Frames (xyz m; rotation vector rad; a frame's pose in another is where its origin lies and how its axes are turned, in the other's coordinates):
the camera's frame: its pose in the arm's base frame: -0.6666 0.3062 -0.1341 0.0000 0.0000 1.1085
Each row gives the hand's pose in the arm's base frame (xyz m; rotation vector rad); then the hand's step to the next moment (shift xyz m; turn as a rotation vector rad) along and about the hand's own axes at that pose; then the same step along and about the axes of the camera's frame.
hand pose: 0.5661 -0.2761 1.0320 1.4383 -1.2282 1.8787
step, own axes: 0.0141 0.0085 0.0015 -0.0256 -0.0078 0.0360
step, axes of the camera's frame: -0.0115 0.0063 0.0101 -0.0062 -0.0401 -0.0192
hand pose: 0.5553 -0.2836 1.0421 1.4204 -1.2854 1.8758
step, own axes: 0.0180 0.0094 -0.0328 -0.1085 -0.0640 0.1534
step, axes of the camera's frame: 0.0056 0.0363 0.0117 -0.0030 -0.1862 -0.0688
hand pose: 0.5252 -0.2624 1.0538 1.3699 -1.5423 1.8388
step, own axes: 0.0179 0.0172 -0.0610 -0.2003 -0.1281 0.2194
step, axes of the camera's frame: 0.0181 0.0624 0.0105 0.0400 -0.2990 -0.1169
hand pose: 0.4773 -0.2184 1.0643 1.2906 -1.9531 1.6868
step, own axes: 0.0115 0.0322 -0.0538 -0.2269 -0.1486 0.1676
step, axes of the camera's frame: 0.0146 0.0620 0.0023 0.0989 -0.2839 -0.1062
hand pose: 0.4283 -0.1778 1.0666 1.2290 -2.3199 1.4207
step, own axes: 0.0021 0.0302 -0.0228 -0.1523 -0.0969 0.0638
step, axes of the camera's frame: 0.0081 0.0364 -0.0069 0.0950 -0.1594 -0.0470
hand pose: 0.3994 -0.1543 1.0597 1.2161 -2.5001 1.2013
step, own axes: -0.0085 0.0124 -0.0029 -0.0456 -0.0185 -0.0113
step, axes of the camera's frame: 0.0089 0.0086 -0.0091 0.0445 -0.0238 0.0002
